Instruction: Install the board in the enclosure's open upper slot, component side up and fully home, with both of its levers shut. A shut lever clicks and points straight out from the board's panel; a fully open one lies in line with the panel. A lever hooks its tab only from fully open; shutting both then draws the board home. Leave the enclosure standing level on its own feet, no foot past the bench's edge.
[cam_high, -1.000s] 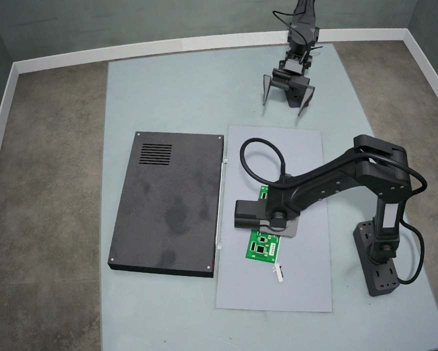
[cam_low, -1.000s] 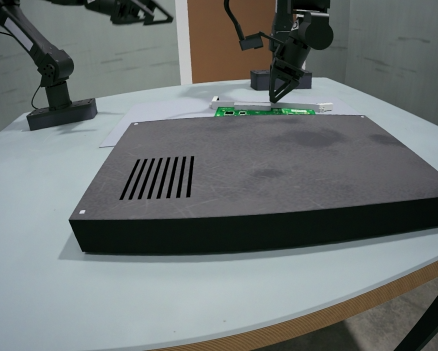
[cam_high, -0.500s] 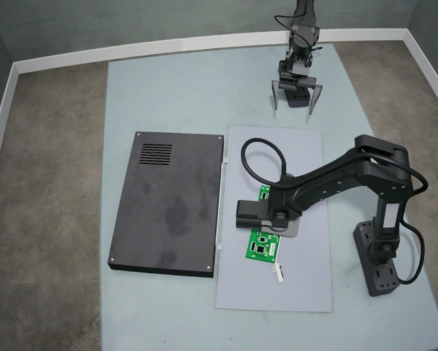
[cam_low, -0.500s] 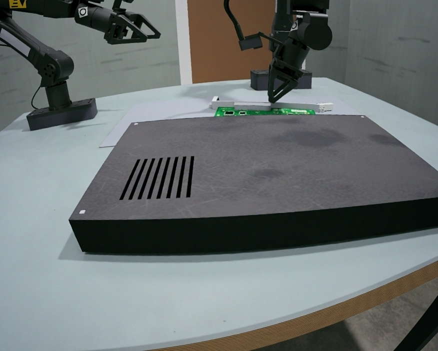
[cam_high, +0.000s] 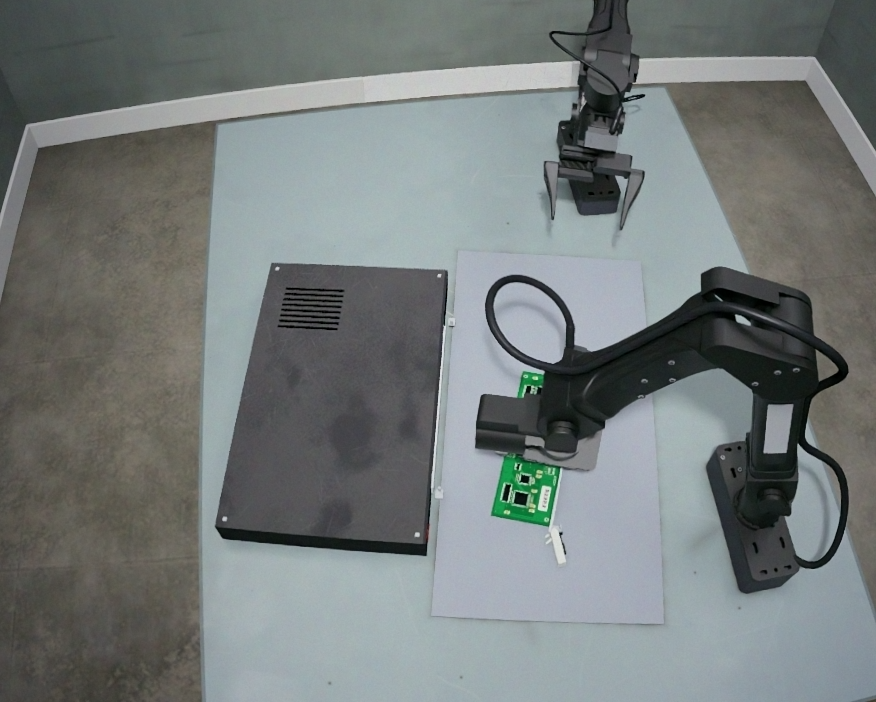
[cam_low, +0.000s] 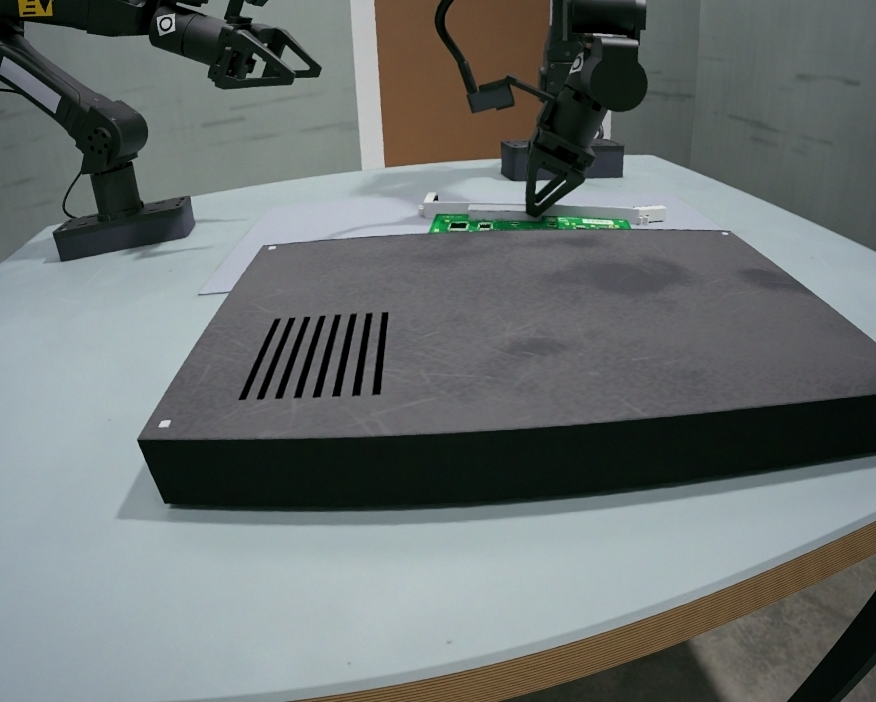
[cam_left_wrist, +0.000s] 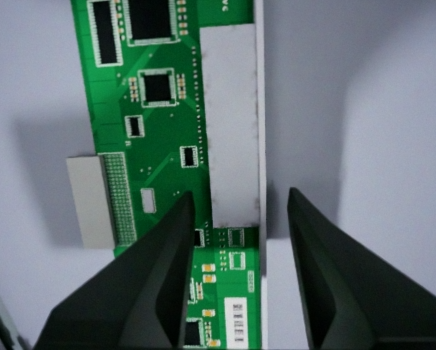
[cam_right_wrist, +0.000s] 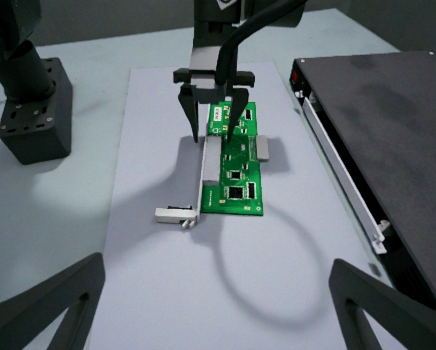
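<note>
The grey mat is 10 mm behind my left hand, 50 mm to the right of it and 30 mm below it. From my left hand the other things lie so: black enclosure 250 mm ahead, 140 mm to the right, 10 mm above.
</note>
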